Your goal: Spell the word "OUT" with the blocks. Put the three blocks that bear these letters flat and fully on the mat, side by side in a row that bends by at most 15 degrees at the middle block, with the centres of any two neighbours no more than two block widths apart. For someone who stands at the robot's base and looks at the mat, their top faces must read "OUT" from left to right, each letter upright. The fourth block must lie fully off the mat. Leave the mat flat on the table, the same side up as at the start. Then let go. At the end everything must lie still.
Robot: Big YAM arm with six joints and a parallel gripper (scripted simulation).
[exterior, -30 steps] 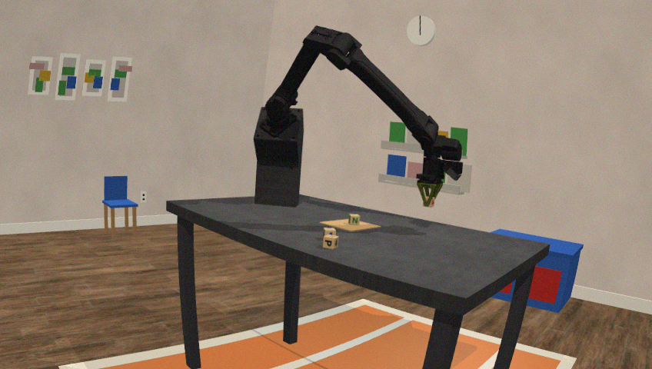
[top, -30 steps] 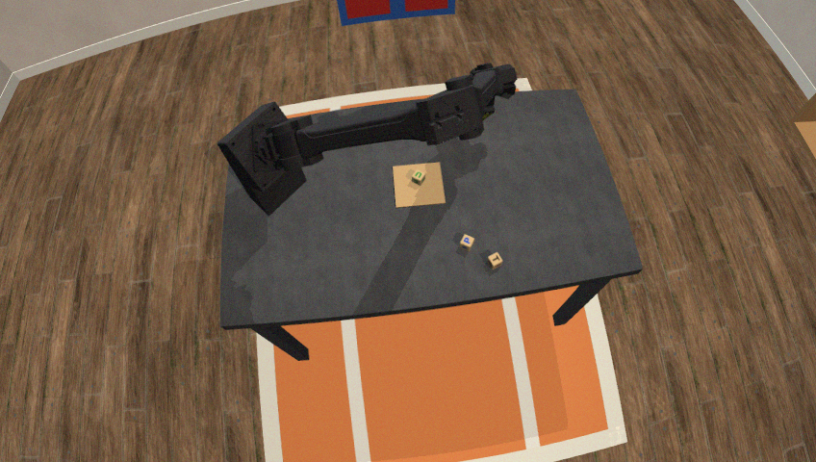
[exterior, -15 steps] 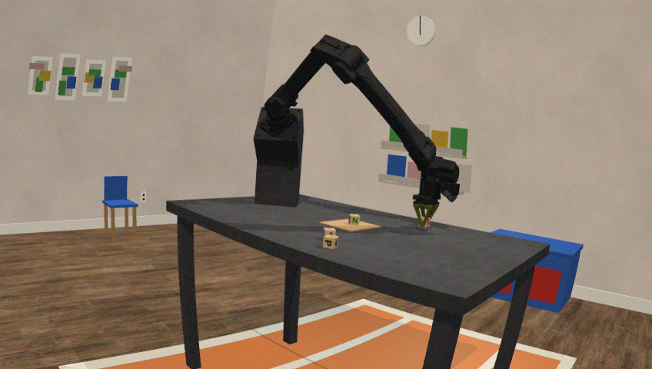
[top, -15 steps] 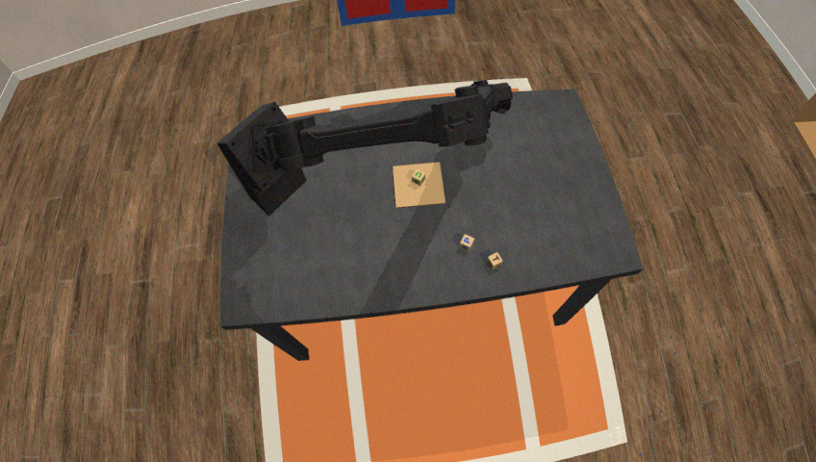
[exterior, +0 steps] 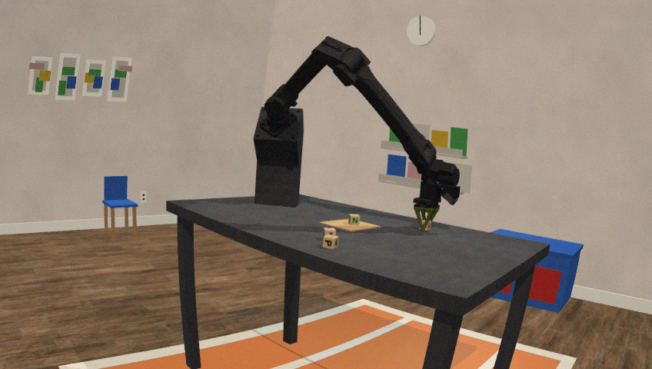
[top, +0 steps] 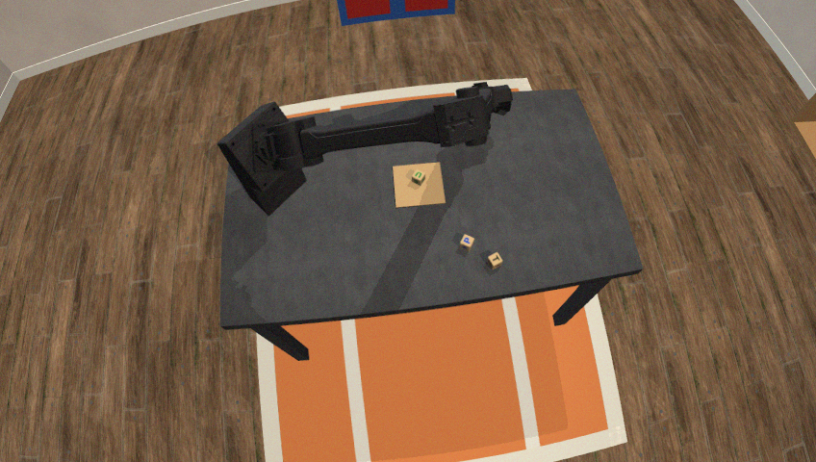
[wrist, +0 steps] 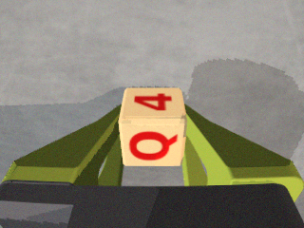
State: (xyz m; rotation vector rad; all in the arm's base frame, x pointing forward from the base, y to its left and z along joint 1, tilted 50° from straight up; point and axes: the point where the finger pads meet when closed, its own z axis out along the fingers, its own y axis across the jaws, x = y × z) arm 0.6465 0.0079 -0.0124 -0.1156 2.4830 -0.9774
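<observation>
Right now my hand is right at the O block. From my hand the other things lie so: green-lettered block (22 cm behind, 8 cm to the right); then P block (18 cm behind, 32 cm to the right); then tan mat (22 cm behind, 9 cm to the right, 1 cm below).
</observation>
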